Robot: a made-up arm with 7 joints. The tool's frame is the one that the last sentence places.
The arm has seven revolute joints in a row. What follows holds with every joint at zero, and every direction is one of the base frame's. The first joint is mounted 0.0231 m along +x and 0.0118 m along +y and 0.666 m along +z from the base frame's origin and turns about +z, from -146.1 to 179.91 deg. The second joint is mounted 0.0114 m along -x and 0.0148 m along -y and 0.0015 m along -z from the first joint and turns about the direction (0, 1, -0.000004), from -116.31 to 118.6 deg. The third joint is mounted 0.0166 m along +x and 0.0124 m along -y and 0.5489 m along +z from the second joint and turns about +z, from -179.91 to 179.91 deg. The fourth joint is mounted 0.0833 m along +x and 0.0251 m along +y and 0.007 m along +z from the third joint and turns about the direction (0, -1, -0.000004), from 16.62 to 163.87 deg. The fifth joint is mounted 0.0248 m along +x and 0.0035 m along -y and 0.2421 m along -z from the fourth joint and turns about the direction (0, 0.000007, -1), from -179.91 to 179.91 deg. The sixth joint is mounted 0.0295 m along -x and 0.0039 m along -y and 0.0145 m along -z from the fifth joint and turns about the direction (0, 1, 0.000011), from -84.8 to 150.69 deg. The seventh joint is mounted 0.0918 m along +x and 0.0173 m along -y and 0.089 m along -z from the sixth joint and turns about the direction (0, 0.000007, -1), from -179.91 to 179.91 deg. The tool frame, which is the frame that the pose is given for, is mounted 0.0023 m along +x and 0.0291 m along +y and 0.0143 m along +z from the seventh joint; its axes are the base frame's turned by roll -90, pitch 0 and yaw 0 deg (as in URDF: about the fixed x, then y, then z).
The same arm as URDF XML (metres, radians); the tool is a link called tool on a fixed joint. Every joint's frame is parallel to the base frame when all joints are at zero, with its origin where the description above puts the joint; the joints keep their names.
<robot name="arm">
  <link name="base_link"/>
  <link name="link1"/>
  <link name="link2"/>
  <link name="link3"/>
  <link name="link4"/>
  <link name="link5"/>
  <link name="link6"/>
  <link name="link7"/>
  <link name="tool"/>
  <joint name="joint 1" type="revolute">
    <parent link="base_link"/>
    <child link="link1"/>
    <origin xyz="0.0231 0.0118 0.6660"/>
    <axis xyz="0 0 1"/>
    <limit lower="-2.5499" upper="3.1400"/>
  </joint>
  <joint name="joint 2" type="revolute">
    <parent link="link1"/>
    <child link="link2"/>
    <origin xyz="-0.0114 -0.0148 -0.0015"/>
    <axis xyz="0 1 0"/>
    <limit lower="-2.0300" upper="2.0700"/>
  </joint>
  <joint name="joint 3" type="revolute">
    <parent link="link2"/>
    <child link="link3"/>
    <origin xyz="0.0166 -0.0124 0.5489"/>
    <axis xyz="0 0 1"/>
    <limit lower="-3.1400" upper="3.1400"/>
  </joint>
  <joint name="joint 4" type="revolute">
    <parent link="link3"/>
    <child link="link4"/>
    <origin xyz="0.0833 0.0251 0.0070"/>
    <axis xyz="0 -1 0"/>
    <limit lower="0.2901" upper="2.8601"/>
  </joint>
  <joint name="joint 5" type="revolute">
    <parent link="link4"/>
    <child link="link5"/>
    <origin xyz="0.0248 -0.0035 -0.2421"/>
    <axis xyz="0 0 -1"/>
    <limit lower="-3.1400" upper="3.1400"/>
  </joint>
  <joint name="joint 6" type="revolute">
    <parent link="link5"/>
    <child link="link6"/>
    <origin xyz="-0.0295 -0.0039 -0.0145"/>
    <axis xyz="0 1 0"/>
    <limit lower="-1.4800" upper="2.6300"/>
  </joint>
  <joint name="joint 7" type="revolute">
    <parent link="link6"/>
    <child link="link7"/>
    <origin xyz="0.0918 -0.0173 -0.0890"/>
    <axis xyz="0 0 -1"/>
    <limit lower="-3.1400" upper="3.1400"/>
  </joint>
  <joint name="tool_fixed" type="fixed">
    <parent link="link7"/>
    <child link="tool"/>
    <origin xyz="0.0023 0.0291 0.0143" rpy="-1.5708 0.0000 0.0000"/>
  </joint>
</robot>

